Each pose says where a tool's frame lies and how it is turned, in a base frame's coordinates. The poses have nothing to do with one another.
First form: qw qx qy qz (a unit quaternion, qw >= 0); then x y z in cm.
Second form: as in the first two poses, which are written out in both.
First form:
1: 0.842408, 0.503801, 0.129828, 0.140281, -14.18, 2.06, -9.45
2: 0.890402, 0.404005, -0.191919, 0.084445, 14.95, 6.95, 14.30
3: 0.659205, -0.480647, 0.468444, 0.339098, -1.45, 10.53, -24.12
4: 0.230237, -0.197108, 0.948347, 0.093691, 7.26, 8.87, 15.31
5: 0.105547, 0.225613, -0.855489, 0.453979, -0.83, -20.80, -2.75
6: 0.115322, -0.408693, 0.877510, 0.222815, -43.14, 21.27, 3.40
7: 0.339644, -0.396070, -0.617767, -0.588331, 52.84, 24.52, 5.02
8: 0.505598, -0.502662, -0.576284, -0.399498, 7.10, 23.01, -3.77
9: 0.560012, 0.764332, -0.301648, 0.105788, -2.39, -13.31, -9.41
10: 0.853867, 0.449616, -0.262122, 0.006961, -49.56, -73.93, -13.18
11: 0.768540, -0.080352, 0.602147, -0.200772, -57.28, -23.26, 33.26
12: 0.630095, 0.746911, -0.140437, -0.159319, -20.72, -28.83, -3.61
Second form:
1:
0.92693, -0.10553, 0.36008, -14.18
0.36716, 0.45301, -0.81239, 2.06
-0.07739, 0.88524, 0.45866, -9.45
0, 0, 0, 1

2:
0.91207, -0.30545, -0.27354, 14.95
-0.00469, 0.65930, -0.75187, 6.95
0.41000, 0.68704, 0.59989, 14.30
0, 0, 0, 1

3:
0.33115, -0.89738, 0.29163, -1.45
-0.00324, 0.30798, 0.95139, 10.53
-0.94357, -0.31599, 0.09908, -24.12
0, 0, 0, 1

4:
-0.81628, -0.41700, 0.39975, 7.26
-0.33071, 0.90474, 0.26847, 8.87
-0.47362, 0.08694, -0.87643, 15.31
0, 0, 0, 1

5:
-0.87592, -0.48185, 0.02426, -0.83
-0.29019, 0.48600, -0.82437, -20.80
0.38544, -0.72912, -0.56553, -2.75
0, 0, 0, 1

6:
-0.63934, -0.76866, 0.02027, -43.14
-0.66587, 0.56665, 0.48531, 21.27
-0.38452, 0.29678, -0.87411, 3.40
0, 0, 0, 1

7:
-0.45554, 0.88901, 0.04640, 52.84
0.08971, -0.00601, 0.99595, 24.52
0.88568, 0.45786, -0.07702, 5.02
0, 0, 0, 1

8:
0.01660, 0.98332, -0.18111, 7.10
0.17538, 0.17546, 0.96874, 23.01
0.98436, -0.04784, -0.16954, -3.77
0, 0, 0, 1

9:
0.79563, -0.57960, -0.17614, -2.39
-0.34263, -0.19079, -0.91989, -13.31
0.49957, 0.79225, -0.35039, -9.41
0, 0, 0, 1

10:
0.86249, -0.24760, -0.44138, -49.56
-0.22382, 0.59559, -0.77147, -73.93
0.45389, 0.76418, 0.45827, -13.18
0, 0, 0, 1

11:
0.19422, 0.21184, 0.95781, -57.28
-0.40537, 0.90647, -0.11828, -23.26
-0.89328, -0.36530, 0.26193, 33.26
0, 0, 0, 1

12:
0.90979, -0.00902, -0.41497, -20.72
-0.41056, -0.16652, -0.89650, -28.83
-0.06102, 0.98600, -0.15520, -3.61
0, 0, 0, 1

